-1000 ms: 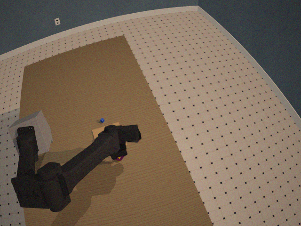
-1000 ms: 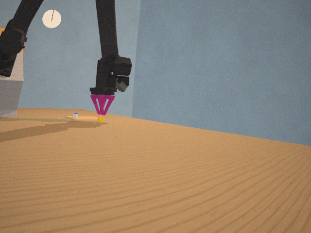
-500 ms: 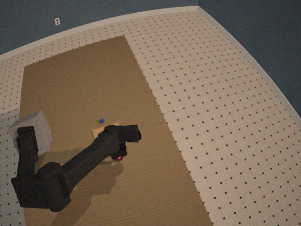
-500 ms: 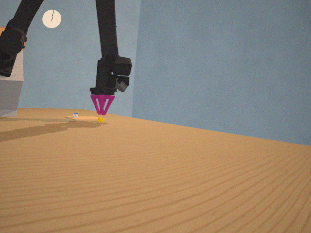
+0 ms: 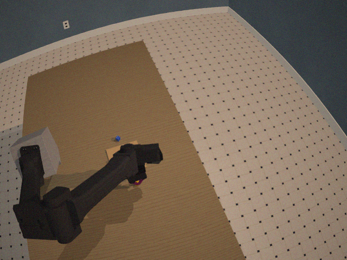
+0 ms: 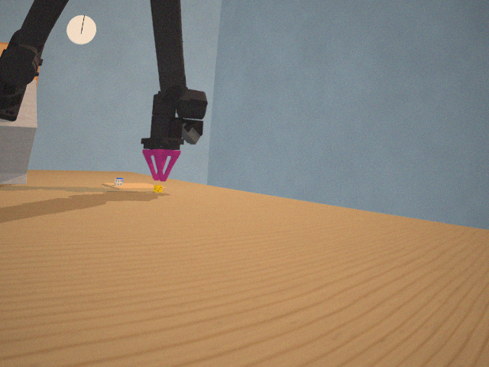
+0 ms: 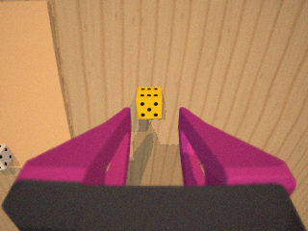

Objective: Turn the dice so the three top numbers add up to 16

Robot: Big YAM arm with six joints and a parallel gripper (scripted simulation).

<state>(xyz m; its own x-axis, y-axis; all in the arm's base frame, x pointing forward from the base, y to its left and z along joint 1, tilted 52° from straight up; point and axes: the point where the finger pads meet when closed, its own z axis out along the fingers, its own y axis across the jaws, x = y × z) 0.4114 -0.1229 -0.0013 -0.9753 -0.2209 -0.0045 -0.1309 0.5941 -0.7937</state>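
My hand is 3 cm above the yellow die. Also, from my hand: mat (13 cm to the left, 3 cm below, 2 cm behind); white die (12 cm to the left, 7 cm behind, 2 cm below); blue die (24 cm to the left, 3 cm below, 3 cm behind).
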